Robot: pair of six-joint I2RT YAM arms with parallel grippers.
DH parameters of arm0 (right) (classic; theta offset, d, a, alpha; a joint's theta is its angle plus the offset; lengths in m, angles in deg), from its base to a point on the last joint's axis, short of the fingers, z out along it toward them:
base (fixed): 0 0 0 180
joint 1: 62.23 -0.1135 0.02 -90
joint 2: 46.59 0 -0.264 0
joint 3: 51.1 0 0.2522 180
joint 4: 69.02 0 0.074 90
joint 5: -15.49 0 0 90
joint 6: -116.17 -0.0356 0 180
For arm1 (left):
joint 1: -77.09 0.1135 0.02 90
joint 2: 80.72 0 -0.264 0
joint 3: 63.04 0 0.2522 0
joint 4: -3.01 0 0.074 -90
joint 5: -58.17 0 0 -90
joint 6: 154.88 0.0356 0 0
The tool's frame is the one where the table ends.
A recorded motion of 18 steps. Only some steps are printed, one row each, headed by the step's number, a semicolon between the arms.
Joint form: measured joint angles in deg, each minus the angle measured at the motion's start. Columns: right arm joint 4, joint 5, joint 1, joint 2, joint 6, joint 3; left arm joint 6, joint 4, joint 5, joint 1, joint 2, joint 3.
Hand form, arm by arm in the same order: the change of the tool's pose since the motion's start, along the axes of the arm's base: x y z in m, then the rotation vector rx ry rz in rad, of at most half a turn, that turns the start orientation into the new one. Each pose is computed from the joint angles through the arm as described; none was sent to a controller.
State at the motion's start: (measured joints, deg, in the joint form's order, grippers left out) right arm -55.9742 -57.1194 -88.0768 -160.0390 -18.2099 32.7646; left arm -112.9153 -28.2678 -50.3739 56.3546 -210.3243 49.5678
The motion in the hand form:
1: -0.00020 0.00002 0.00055 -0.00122 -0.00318 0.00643; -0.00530 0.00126 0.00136 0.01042 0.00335 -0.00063
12: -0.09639 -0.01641 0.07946 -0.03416 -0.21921 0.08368; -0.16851 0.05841 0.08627 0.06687 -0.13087 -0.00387
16: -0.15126 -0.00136 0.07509 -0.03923 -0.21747 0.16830; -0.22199 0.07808 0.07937 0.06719 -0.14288 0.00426
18: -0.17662 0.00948 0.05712 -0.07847 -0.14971 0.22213; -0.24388 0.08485 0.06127 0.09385 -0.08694 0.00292
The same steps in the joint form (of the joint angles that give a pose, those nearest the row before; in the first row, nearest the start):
1: 0.07 0.17 0.00 0.09 0.37 0.00; 0.28 -0.13 0.42 -0.11 1.20 -1.55
12: 2.86 -5.12 -5.25 27.32 5.97 -15.87; 3.63 -0.39 5.40 -1.46 44.39 -39.41
16: 3.45 -8.44 -13.64 35.12 4.39 -23.39; 3.13 -0.52 6.29 -2.01 57.42 -51.54
18: 5.35 -10.16 -18.77 35.69 2.67 -26.49; 2.69 -2.25 6.93 -2.62 61.24 -57.09

